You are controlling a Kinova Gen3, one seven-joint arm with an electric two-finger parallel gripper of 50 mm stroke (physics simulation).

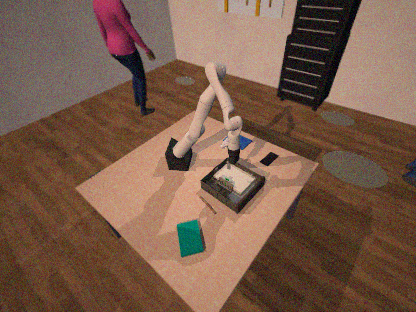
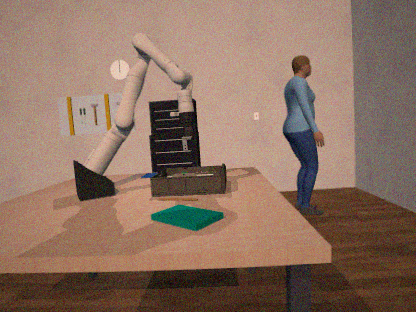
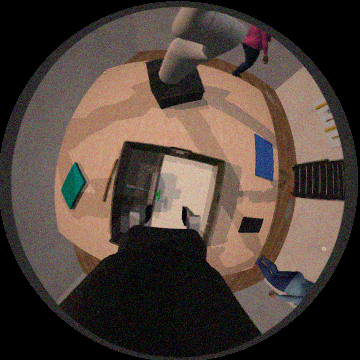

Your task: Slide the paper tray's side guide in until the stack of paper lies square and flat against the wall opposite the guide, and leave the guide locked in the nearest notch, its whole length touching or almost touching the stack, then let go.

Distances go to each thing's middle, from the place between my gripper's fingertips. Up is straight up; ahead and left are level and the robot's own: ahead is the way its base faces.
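Distances counted from my hand: green book [image 2: 192, 218], 44 cm to the right, 19 cm ahead, 18 cm below; blue pad [image 3: 263, 149], 34 cm to the left, 36 cm behind, 18 cm below; white paper stack [image 3: 182, 182], 5 cm to the left, 2 cm behind, 16 cm below.
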